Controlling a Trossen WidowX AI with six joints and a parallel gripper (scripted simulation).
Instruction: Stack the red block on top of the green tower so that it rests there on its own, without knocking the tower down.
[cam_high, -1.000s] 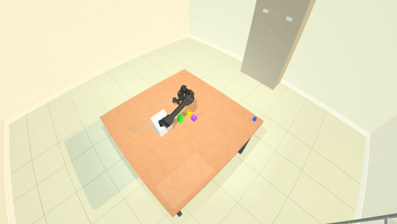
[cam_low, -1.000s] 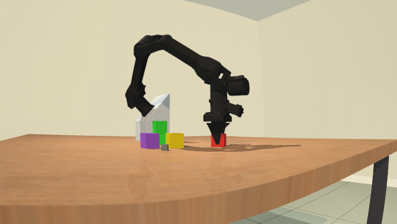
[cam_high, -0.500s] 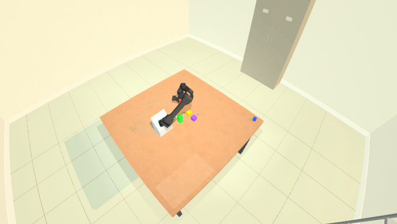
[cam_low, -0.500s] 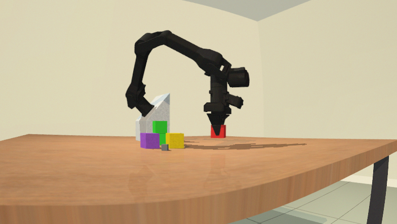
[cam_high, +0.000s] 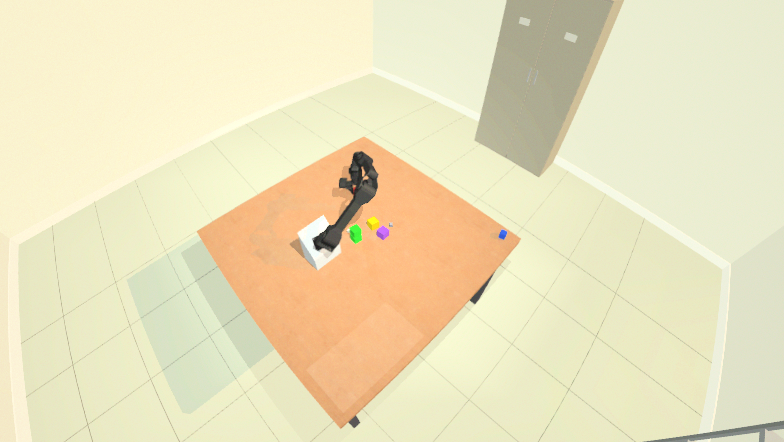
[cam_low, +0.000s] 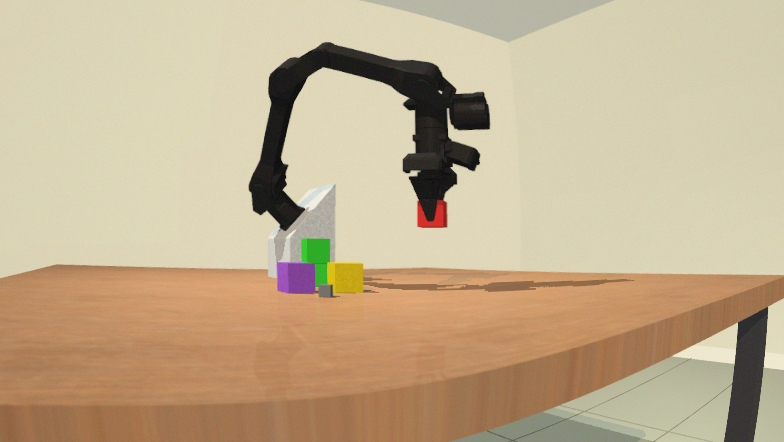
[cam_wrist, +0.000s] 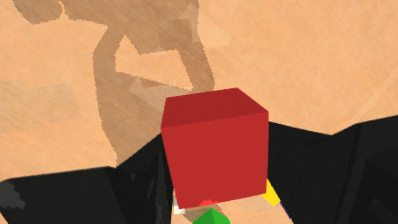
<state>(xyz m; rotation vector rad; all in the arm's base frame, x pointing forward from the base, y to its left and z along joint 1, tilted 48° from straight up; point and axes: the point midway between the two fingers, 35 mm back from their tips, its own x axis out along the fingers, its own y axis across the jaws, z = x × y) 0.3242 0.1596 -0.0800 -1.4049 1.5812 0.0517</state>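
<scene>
Now: gripper tip 17 cm to the left of the green block, 13 cm past it and 5 cm above it. From my gripper tip the other things lie so: red block 1 cm above; then small grey cube 21 cm to the right, 10 cm below, 7 cm ahead; then yellow block 15 cm to the right, 9 cm below, 1 cm behind.
</scene>
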